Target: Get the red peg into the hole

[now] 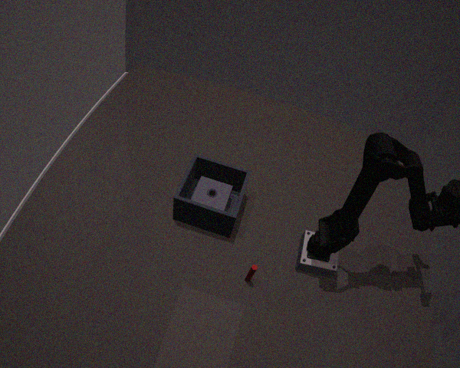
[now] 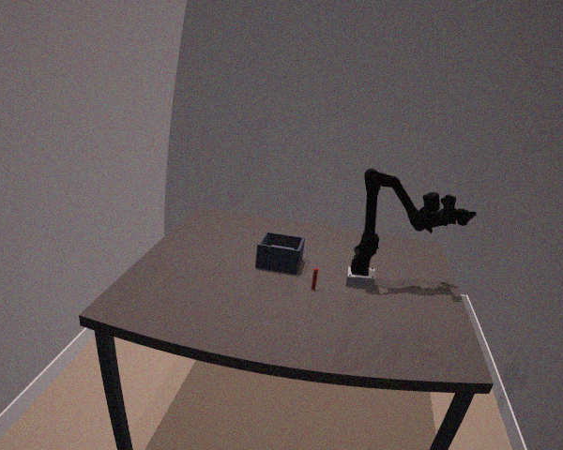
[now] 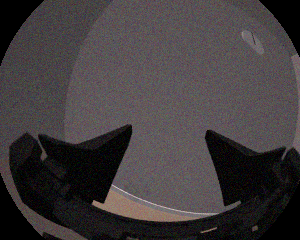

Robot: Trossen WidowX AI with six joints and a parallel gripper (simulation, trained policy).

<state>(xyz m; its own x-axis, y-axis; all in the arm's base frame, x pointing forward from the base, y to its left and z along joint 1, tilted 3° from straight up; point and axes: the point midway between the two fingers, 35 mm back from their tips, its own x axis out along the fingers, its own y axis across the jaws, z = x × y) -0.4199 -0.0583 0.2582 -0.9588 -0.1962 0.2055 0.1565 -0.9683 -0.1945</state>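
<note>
My gripper tip is now 610 mm short of the red peg, 190 mm to the right of it and 290 mm above it. Round my gripper tip: box (760 mm ahead, 300 mm below); pale plate (760 mm ahead, 280 mm below).
</note>
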